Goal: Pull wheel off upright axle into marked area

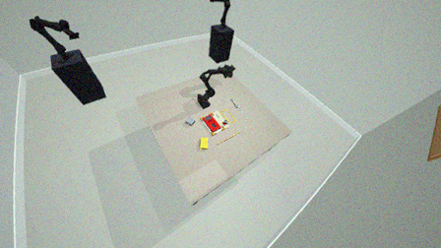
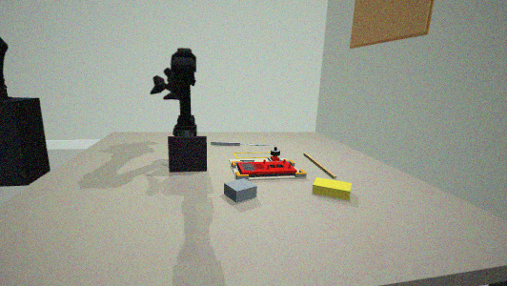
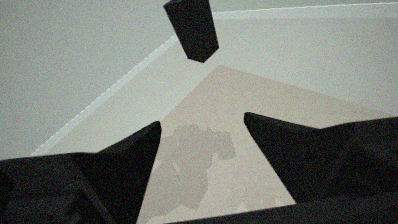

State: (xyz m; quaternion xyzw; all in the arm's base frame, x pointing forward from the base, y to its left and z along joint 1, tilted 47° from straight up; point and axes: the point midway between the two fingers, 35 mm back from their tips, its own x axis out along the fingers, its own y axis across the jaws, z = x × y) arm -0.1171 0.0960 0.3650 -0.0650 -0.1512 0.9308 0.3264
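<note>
Now: gripper tip 51 cm short of the wheel, 31 cm to the left of it and 20 cm above it. Round my gripper tip: grey block: 31 cm ahead, 62 cm to the right, 22 cm below; axle: 51 cm ahead, 32 cm to the right, 20 cm below; wooden stick: 67 cm ahead, 38 cm to the right, 23 cm below.
</note>
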